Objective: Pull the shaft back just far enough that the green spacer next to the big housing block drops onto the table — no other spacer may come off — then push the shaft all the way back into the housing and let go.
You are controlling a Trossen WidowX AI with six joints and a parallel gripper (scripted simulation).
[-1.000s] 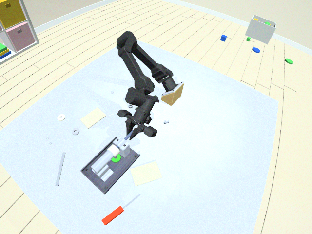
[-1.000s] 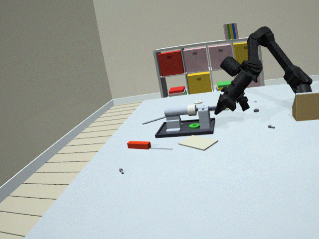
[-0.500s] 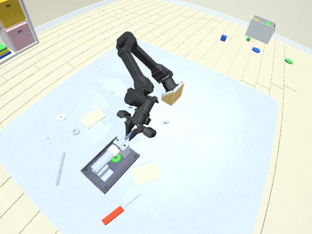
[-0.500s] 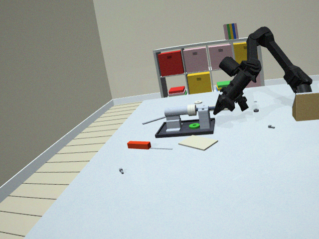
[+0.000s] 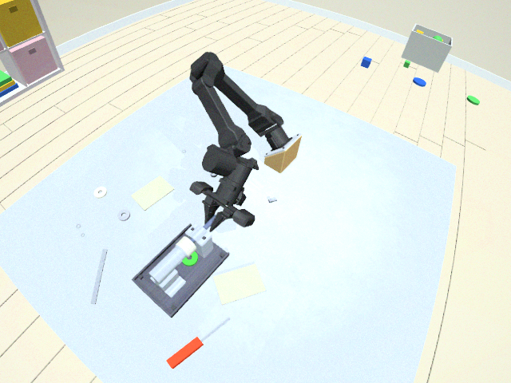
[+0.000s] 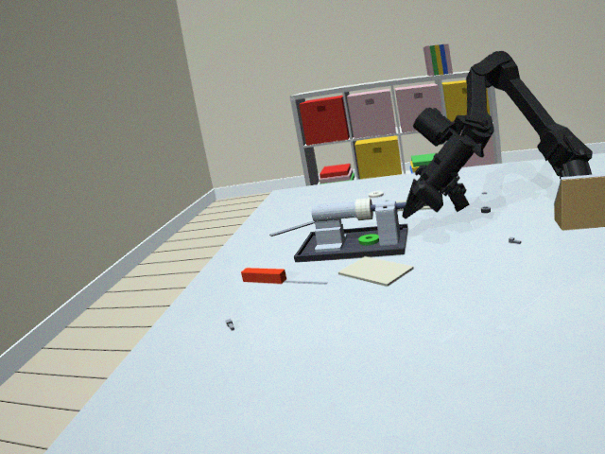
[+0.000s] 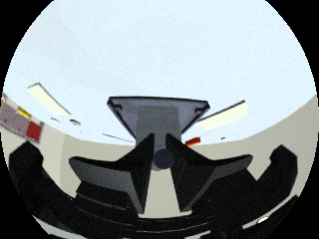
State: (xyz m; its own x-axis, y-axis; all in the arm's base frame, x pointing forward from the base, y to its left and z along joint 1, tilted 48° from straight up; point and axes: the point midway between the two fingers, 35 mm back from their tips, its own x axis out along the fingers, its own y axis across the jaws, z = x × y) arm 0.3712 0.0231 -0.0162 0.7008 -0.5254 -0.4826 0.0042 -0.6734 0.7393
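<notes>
My gripper tip is 8 cm short of the white spacer and 2 cm below it. From my gripper tip the other things lie so: green spacer: 8 cm ahead, 4 cm below; red-handled screwdriver: 22 cm ahead, 17 cm to the left, 5 cm below; grey-blue shaft: 4 cm ahead, 2 cm above.
</notes>
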